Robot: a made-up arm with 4 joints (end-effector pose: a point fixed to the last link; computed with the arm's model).
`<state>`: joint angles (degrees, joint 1 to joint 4).
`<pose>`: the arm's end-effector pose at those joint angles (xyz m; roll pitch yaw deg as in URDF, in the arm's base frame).
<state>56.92 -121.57 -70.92 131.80</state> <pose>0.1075 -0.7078 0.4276 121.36 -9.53 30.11</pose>
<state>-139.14 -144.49 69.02 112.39</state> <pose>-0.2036 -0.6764 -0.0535 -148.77 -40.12 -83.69</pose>
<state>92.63 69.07 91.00 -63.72</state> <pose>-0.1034 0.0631 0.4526 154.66 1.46 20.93</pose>
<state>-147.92 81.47 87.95 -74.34</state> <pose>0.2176 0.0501 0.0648 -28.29 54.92 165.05</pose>
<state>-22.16 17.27 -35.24 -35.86</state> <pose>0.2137 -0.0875 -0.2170 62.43 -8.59 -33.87</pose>
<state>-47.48 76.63 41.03 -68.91</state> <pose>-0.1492 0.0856 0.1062 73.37 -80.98 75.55</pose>
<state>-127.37 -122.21 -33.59 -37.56</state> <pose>-0.1067 -0.8470 0.1610 107.11 -22.20 161.43</pose>
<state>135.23 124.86 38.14 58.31</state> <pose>0.2690 0.0575 -0.0112 -61.59 66.02 -119.72</pose>
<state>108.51 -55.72 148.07 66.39</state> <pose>-0.3424 -0.7743 0.4300 56.28 -70.65 115.95</pose>
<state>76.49 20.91 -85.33 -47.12</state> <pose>-0.4341 -0.1995 -0.0014 -30.10 9.34 -109.34</pose>
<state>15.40 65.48 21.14 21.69</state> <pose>-0.1106 0.1978 0.0541 44.67 -3.94 8.63</pose>
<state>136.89 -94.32 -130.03 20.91</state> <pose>0.0858 -0.9197 0.1861 -107.74 6.77 3.33</pose>
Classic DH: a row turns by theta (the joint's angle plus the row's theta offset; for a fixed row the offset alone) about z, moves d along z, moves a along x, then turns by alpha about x. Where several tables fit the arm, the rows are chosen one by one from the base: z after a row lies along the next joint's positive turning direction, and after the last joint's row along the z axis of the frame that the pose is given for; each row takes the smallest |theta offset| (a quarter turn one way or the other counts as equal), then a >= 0, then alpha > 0; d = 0 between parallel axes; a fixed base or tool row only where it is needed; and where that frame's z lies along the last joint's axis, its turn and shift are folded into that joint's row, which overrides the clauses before.
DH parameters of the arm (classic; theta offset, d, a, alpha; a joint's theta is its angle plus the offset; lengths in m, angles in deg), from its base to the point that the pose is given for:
base (fixed): 0 0.1894 0 -90
joint 1: 90 -0.3632 0.0343 90
joint 2: 90 -0.0881 0.0321 -90
joint 3: 0 -0.4434 0.0485 -90
joint 4: 0 -0.0474 0.0681 90
tool (fixed): -90 -0.1011 0 0

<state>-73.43 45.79 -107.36 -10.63</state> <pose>0.4311 -0.0202 0.0880 87.52 28.76 -49.39</pose>
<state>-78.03 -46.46 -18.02 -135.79</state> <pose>0.3068 -0.5397 0.1026 -176.03 -77.63 -95.93</pose>
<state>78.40 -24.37 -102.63 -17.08</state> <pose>-0.4709 -0.6192 0.0505 -61.87 -17.17 -68.48</pose>
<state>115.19 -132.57 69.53 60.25</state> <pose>0.2858 -0.8207 0.1283 13.01 1.31 -140.66</pose>
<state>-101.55 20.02 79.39 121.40</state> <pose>0.4264 -0.1483 0.2690 137.69 -6.49 111.65</pose>
